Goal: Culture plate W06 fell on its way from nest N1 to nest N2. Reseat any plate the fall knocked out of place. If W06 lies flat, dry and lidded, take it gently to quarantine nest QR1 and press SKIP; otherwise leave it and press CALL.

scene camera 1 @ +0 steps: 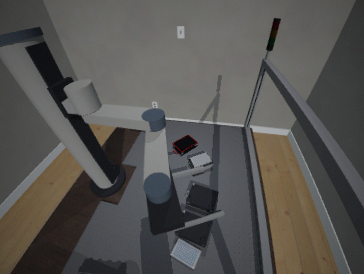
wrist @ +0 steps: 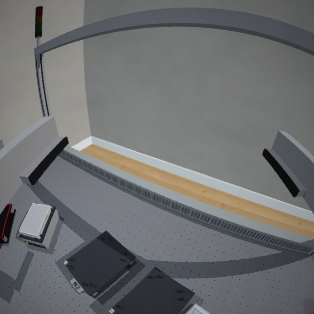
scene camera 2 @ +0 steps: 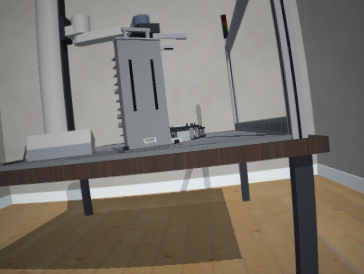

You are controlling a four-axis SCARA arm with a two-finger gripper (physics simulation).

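Seen in the pictures: gripper, fingertip midpoint: [scene camera 1: 212, 188] [wrist: 170, 131] [scene camera 2: 179, 42]; arm's base, link origin: [scene camera 1: 108, 180].
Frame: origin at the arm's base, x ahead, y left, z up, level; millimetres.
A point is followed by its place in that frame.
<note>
My gripper [scene camera 1: 218, 189] @(x 683, y -161, z 441 mm) [scene camera 2: 179, 42] @(x 683, y -161, z 441 mm) [wrist: 170, 131] @(x 683, y -161, z 441 mm) is open and empty, high above the table. A pale plate with a grid of wells [scene camera 1: 186, 253] @(x 617, y -308, z 29 mm) [wrist: 198, 310] @(x 670, y -301, z 29 mm) lies beside a dark nest [scene camera 1: 194, 229] @(x 639, y -202, z 70 mm) [wrist: 152, 295] @(x 654, y -179, z 70 mm); its label, and whether it is lidded or dry, cannot be told. In the wrist view it is mostly cut off. The nest labelled N2 [scene camera 1: 202, 197] @(x 659, y -20, z 59 mm) [wrist: 102, 262] @(x 662, y -26, z 59 mm) is dark, with no pale plate visible on it. A white-topped unit [scene camera 1: 200, 161] @(x 617, y 220, z 82 mm) [wrist: 35, 220] @(x 614, y 225, z 82 mm) has a small green light. A red-edged dark nest [scene camera 1: 185, 144] @(x 482, y 389, z 53 mm) [wrist: 6, 222] @(x 513, y 354, z 48 mm) stands beyond it; its label is unreadable. SKIP and CALL are not readable.
A tall grey storage tower [scene camera 2: 142, 90] @(x 578, y -598, z 186 mm) stands near the table edge [scene camera 2: 200, 156] @(x 728, y -750, z -13 mm). A white sloped box [scene camera 2: 60, 145] @(x 279, y -562, z 53 mm) is by the arm's column [scene camera 1: 65, 110] @(x 103, y -47, z 621 mm). A grey frame [scene camera 1: 310, 125] @(x 966, y 0, z 614 mm) [wrist: 175, 17] @(x 965, y -41, z 593 mm) runs along one side, with a signal light [scene camera 1: 273, 35] @(x 982, y 686, z 767 mm) [scene camera 2: 224, 25] @(x 982, y 687, z 770 mm) [wrist: 39, 21] @(x 985, y 686, z 760 mm) at its corner.
</note>
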